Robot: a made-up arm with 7 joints.
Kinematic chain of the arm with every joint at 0, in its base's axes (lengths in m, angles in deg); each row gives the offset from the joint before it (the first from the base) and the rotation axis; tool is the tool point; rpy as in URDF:
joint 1: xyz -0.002 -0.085 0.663 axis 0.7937 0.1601 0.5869
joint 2: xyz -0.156 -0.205 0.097 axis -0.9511 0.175 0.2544
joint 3: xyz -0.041 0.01 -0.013 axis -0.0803 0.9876 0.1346
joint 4: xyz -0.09 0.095 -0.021 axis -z
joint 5: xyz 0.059 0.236 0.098 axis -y
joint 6: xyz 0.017 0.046 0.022 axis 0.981 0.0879 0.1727
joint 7: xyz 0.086 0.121 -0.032 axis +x
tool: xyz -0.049 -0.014 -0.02 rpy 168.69 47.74 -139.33
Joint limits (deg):
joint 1: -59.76..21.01
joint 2: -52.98..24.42
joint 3: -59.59..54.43
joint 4: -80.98..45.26
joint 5: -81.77..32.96
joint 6: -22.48..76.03
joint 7: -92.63..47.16
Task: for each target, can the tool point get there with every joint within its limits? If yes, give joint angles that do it. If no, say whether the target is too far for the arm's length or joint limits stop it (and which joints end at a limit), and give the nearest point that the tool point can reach.
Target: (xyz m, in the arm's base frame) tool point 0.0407 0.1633 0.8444
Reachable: yes | joints -27.14 1.12 -19.70 32.93 -30.10 38.89 17.03
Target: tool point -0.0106 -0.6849 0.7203
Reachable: no: joint limits stop it (at a limit: joint 1, joint 2, joint 3, joint 4, joint 6, joint 7) | nearest point -0.0418 -0.5347 0.9570 | short by 0.282 m
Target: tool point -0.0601 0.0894 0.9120
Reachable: yes | joints 11.68 -13.60 2.58 21.35 -71.92 20.10 -15.46
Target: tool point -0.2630 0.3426 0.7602
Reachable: yes | joints -24.84 -18.24 -17.79 -31.88 -55.90 25.91 -81.82
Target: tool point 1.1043 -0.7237 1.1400
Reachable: no: too far | nearest point 0.1673 -0.3770 0.9755 | short by 1.013 m
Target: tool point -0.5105 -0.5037 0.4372
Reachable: no: joint limits stop it (at a limit: joint 1, joint 2, joint 4, joint 5, joint 6, joint 7) | nearest point -0.5709 -0.3192 0.4565 | short by 0.195 m
